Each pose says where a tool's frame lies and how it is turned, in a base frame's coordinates. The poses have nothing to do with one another.
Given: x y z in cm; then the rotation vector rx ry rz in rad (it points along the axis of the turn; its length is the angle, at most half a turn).
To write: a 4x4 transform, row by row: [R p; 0 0 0 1], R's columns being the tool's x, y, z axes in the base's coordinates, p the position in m. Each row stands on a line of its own. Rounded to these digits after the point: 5 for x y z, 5 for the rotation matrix.
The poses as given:
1: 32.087 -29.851 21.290 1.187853 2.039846 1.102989
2: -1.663 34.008 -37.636 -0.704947 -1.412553 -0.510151
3: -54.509 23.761 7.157 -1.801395 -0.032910 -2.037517
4: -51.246 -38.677 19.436 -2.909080 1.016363 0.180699
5: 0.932 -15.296 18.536 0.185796 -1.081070 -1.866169
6: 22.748 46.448 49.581 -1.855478 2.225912 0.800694
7: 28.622 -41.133 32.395 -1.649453 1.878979 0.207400
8: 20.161 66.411 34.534 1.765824 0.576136 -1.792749
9: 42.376 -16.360 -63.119 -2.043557 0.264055 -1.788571
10: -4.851 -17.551 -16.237 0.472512 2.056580 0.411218
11: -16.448 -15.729 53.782 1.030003 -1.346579 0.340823
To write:
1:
-0.47317 0.44755 0.75883 0.32087
0.88002 0.28018 0.38349 -0.29851
-0.04098 0.84923 -0.52642 0.21290
0 0 0 1

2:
0.10830 0.69996 -0.70592 -0.01663
0.08737 0.70065 0.70813 0.34008
0.99027 -0.13837 0.01473 -0.37636
0 0 0 1

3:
-0.07349 0.32198 0.94389 -0.54509
-0.29133 -0.91210 0.28845 0.23761
0.95380 -0.25378 0.16084 0.07157
0 0 0 1

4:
0.77649 -0.62334 -0.09223 -0.51246
-0.61693 -0.78184 0.09012 -0.38677
-0.12828 -0.01308 -0.99165 0.19436
0 0 0 1

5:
-0.54809 0.64764 -0.52930 0.00932
-0.78134 -0.17060 0.60034 -0.15296
0.29850 0.74261 0.59953 0.18536
0 0 0 1

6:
-0.23255 -0.94561 -0.22747 0.22748
-0.87383 0.10046 0.47574 0.46448
-0.42701 0.30940 -0.84967 0.49581
0 0 0 1

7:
-0.02559 -0.93836 0.34472 0.28622
-0.84058 0.20684 0.50064 -0.41133
-0.54108 -0.27696 -0.79406 0.32395
0 0 0 1

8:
0.01712 0.65096 -0.75892 0.20161
-0.08696 -0.75518 -0.64972 0.66411
-0.99606 0.07712 0.04368 0.34534
0 0 0 1

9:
0.15881 0.12427 0.97946 0.42376
-0.40200 -0.89795 0.17911 -0.16360
0.90176 -0.42219 -0.09265 -0.63119
0 0 0 1

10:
-0.47250 0.16521 0.86571 -0.04851
0.48540 0.86865 0.09915 -0.17551
-0.73562 0.46707 -0.49063 -0.16237
0 0 0 1

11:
0.25296 -0.73163 -0.63303 -0.16448
-0.34239 0.54426 -0.76586 -0.15729
0.90486 0.41047 -0.11283 0.53782
0 0 0 1

